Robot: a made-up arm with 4 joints.
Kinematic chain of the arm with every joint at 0, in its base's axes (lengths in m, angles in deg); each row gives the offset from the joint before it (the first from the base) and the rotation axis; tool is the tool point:
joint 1: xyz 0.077 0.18 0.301 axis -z
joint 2: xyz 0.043 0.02 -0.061 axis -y
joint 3: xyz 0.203 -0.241 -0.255 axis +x
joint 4: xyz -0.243 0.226 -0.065 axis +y
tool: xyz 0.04 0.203 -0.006
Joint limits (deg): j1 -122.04..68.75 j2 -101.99..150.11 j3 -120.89..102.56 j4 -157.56..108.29
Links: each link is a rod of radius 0.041 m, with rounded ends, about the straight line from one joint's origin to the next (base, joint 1, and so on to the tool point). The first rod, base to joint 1, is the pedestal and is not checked.
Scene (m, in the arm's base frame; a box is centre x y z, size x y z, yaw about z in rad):
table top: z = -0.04
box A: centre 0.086 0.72 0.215 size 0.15 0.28 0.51 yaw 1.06
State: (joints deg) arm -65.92 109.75 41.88 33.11
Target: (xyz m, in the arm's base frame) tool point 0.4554 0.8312 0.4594
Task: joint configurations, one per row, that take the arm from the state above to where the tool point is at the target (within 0.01 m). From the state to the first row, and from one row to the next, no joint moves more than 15 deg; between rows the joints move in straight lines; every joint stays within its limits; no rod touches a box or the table.
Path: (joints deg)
1: -66.30 117.82 28.56 34.31
2: -66.67 125.89 15.24 35.50
3: -67.05 133.97 1.92 36.70
4: -67.43 142.04 -11.40 37.89
5: -67.81 150.11 -24.72 39.09
6: -70.61 142.08 -36.79 40.74
7: -73.41 134.04 -48.85 42.40
8: -76.22 126.01 -60.91 44.06
9: -79.02 117.98 -72.97 45.72
10: -81.83 109.95 -85.03 47.38

